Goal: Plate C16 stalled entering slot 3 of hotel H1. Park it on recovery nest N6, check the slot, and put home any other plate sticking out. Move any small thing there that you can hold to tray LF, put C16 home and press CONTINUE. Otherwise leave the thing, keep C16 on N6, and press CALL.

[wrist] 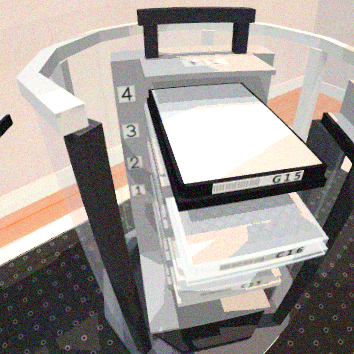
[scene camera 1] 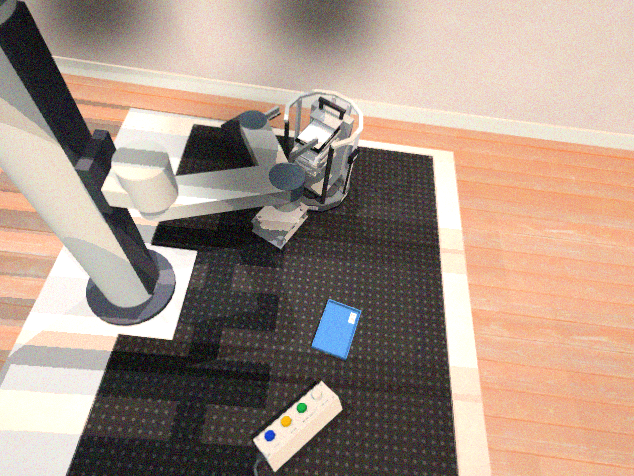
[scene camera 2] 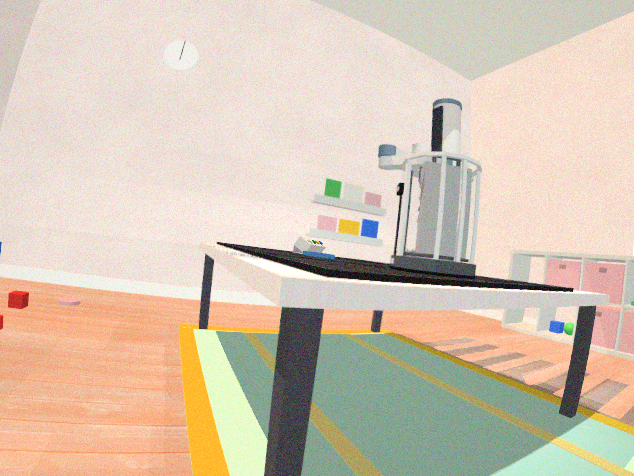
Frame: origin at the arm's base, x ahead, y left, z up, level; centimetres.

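Seen in the pictures: gripper, fingertip midpoint: (wrist: pixel 161 94) (scene camera 1: pixel 297 124); arm's base, origin of the base link: (scene camera 1: pixel 133 286).
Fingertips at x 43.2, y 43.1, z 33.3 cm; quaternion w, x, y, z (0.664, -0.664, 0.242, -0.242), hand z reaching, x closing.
Pixels of each thing's top centre, then the offset from my fingertips to it. "spot": a spot on its surface instead. Level surfaces: height alone.
- Plate C16, surface spot: (wrist: pixel 295 252) spot: dx +4.3, dy -6.2, dz -8.2 cm
- hotel H1, middle of its top: (wrist: pixel 218 13) (scene camera 2: pixel 441 158) (scene camera 1: pixel 325 111) dx +7.8, dy +4.4, dz +2.2 cm
- black-edged plate G15, middle of its top: (wrist: pixel 220 117) (scene camera 1: pixel 318 131) dx +6.4, dy +2.3, dz -4.1 cm
- lower plate, middle of its top: (wrist: pixel 210 225) (scene camera 1: pixel 315 156) dx +6.4, dy +2.2, dz -14.7 cm
- pale nest, middle of its top: (scene camera 1: pixel 280 212) dx -2.4, dy -14.5, dz -25.0 cm
- blue tray, middle of its top: (scene camera 1: pixel 337 327) (scene camera 2: pixel 318 252) dx +19.2, dy -49.5, dz -30.2 cm
- white top ring, surface spot: (wrist: pixel 55 102) spot: dx -3.8, dy +1.9, dz +0.2 cm
- button box, middle of its top: (scene camera 1: pixel 300 421) (scene camera 2: pixel 311 237) dx +10.9, dy -76.8, dz -23.6 cm
- mat, its level: dz -32.0 cm
Plate C16 (wrist: pixel 295 252) is clear and lies in hotel H1 (wrist: pixel 126 112) (scene camera 2: pixel 440 215), under the black-edged plate G15 (wrist: pixel 225 145) (scene camera 1: pixel 318 132). C16's front edge stands out past the lower plates. A lower plate (wrist: pixel 230 294) has a blurred label. The back of slot 3 is hidden. My gripper (wrist: pixel 161 94) (scene camera 1: pixel 290 129) is open and empty, its fingers wide apart at both sides of the wrist view, around the level of G15. A pale nest (scene camera 1: pixel 276 225), its label unreadable, stands in front of the hotel. The blue tray (scene camera 1: pixel 336 329) (scene camera 2: pixel 318 254) lies on the mat.
Clear guard panels, a white top ring (wrist: pixel 55 102) and dark posts (wrist: pixel 102 220) surround the hotel. The button box (scene camera 1: pixel 309 432) (scene camera 2: pixel 307 245) carries blue, yellow, green and white buttons near the front of the mat (scene camera 1: pixel 399 358). The arm's column (scene camera 1: pixel 76 215) stands at the left.
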